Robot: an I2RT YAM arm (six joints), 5 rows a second.
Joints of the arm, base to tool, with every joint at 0 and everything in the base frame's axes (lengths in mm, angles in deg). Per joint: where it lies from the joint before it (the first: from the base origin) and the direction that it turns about. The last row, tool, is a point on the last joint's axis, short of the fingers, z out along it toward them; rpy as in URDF.
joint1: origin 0 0 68 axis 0 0 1
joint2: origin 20 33.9 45.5 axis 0 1 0
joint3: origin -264 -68.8 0 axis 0 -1 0
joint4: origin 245 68.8 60 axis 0 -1 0
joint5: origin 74 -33.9 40.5 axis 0 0 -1
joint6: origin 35.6 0 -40.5 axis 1 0 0
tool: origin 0 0 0 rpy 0 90 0
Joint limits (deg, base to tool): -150..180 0..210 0..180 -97..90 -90..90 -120..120
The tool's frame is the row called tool.
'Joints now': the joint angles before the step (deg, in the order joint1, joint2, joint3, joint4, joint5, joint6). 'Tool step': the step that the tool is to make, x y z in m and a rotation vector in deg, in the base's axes. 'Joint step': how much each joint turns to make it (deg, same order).
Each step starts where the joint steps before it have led.
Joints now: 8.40, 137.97, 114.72, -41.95, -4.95, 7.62
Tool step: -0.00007, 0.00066, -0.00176, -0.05, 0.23, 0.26
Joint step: 0.07, 0.20, 0.00, -0.05, -0.07, -0.18
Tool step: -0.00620, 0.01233, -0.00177, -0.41, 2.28, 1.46
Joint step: 1.49, 0.00, -0.01, -2.31, 0.05, 0.01
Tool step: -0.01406, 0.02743, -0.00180, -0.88, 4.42, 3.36
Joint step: 3.38, -0.04, 0.18, -4.73, -0.02, 0.03
